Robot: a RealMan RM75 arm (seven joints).
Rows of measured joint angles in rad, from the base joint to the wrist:
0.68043, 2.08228, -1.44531, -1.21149, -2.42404, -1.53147, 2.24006
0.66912, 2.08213, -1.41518, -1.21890, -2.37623, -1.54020, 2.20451
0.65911, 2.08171, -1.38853, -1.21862, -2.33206, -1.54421, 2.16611
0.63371, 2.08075, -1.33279, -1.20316, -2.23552, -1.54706, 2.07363
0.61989, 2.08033, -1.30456, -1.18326, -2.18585, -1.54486, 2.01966
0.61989, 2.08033, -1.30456, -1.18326, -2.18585, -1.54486, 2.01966
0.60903, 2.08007, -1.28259, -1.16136, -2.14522, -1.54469, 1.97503
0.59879, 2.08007, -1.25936, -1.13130, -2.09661, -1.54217, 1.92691
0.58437, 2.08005, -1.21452, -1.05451, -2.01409, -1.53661, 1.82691
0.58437, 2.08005, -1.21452, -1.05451, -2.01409, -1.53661, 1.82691
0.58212, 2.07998, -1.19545, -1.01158, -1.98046, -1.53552, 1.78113
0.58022, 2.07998, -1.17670, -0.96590, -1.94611, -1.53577, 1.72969
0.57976, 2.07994, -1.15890, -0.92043, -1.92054, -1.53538, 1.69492
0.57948, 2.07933, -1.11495, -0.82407, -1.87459, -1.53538, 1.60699
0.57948, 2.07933, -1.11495, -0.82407, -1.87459, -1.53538, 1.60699
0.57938, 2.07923, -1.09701, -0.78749, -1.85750, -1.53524, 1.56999
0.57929, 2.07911, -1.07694, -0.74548, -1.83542, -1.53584, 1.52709
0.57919, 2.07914, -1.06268, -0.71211, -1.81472, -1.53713, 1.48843
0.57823, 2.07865, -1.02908, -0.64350, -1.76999, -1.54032, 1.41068
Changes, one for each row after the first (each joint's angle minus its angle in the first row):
-0.01131, -0.00015, 0.03013, -0.00741, 0.04781, -0.00873, -0.03555
-0.02132, -0.00057, 0.05678, -0.00713, 0.09198, -0.01274, -0.07395
-0.04672, -0.00153, 0.11252, 0.00833, 0.18852, -0.01559, -0.16643
-0.06054, -0.00195, 0.14075, 0.02823, 0.23819, -0.01339, -0.22040
-0.06054, -0.00195, 0.14075, 0.02823, 0.23819, -0.01339, -0.22040
-0.07140, -0.00221, 0.16272, 0.05013, 0.27882, -0.01322, -0.26503
-0.08164, -0.00221, 0.18595, 0.08019, 0.32743, -0.01070, -0.31315
-0.09606, -0.00223, 0.23079, 0.15698, 0.40995, -0.00514, -0.41315
-0.09606, -0.00223, 0.23079, 0.15698, 0.40995, -0.00514, -0.41315
-0.09831, -0.00230, 0.24986, 0.19991, 0.44358, -0.00405, -0.45893
-0.10021, -0.00230, 0.26861, 0.24559, 0.47793, -0.00430, -0.51037
-0.10067, -0.00234, 0.28641, 0.29106, 0.50350, -0.00391, -0.54514
-0.10095, -0.00295, 0.33036, 0.38742, 0.54945, -0.00391, -0.63307
-0.10095, -0.00295, 0.33036, 0.38742, 0.54945, -0.00391, -0.63307
-0.10105, -0.00305, 0.34830, 0.42400, 0.56654, -0.00377, -0.67007
-0.10114, -0.00317, 0.36837, 0.46601, 0.58862, -0.00437, -0.71297
-0.10124, -0.00314, 0.38263, 0.49938, 0.60932, -0.00566, -0.75163
-0.10220, -0.00363, 0.41623, 0.56799, 0.65405, -0.00885, -0.82938

